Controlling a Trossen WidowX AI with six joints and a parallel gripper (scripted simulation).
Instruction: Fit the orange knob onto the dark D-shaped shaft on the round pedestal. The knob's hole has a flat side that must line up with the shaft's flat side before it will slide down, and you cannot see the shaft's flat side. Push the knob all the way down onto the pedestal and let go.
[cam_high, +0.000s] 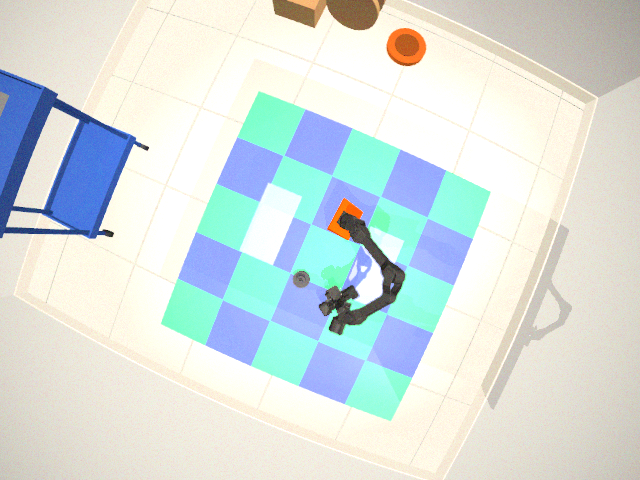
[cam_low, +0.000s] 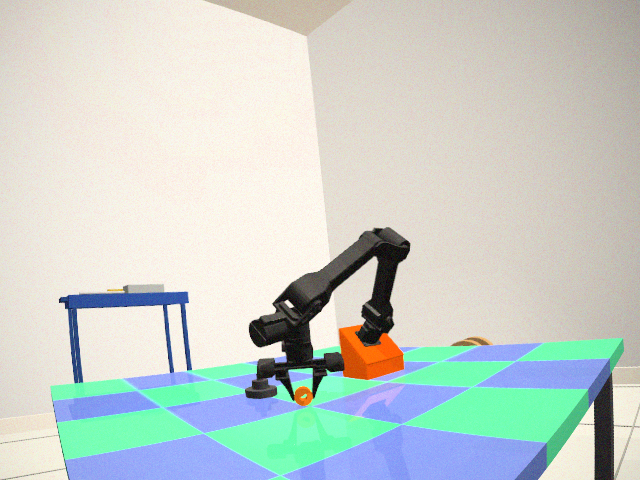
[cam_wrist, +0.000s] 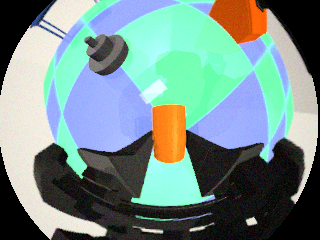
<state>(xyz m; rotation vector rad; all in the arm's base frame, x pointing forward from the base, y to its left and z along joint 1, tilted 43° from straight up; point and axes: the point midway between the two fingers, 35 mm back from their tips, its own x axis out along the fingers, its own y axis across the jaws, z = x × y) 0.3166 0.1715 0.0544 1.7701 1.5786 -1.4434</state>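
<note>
Right now the dark round pedestal is 180 mm to the right of my gripper tip, 30 mm ahead of it and 10 mm above it. Also, from my gripper tip: orange knob (10 mm above).
</note>
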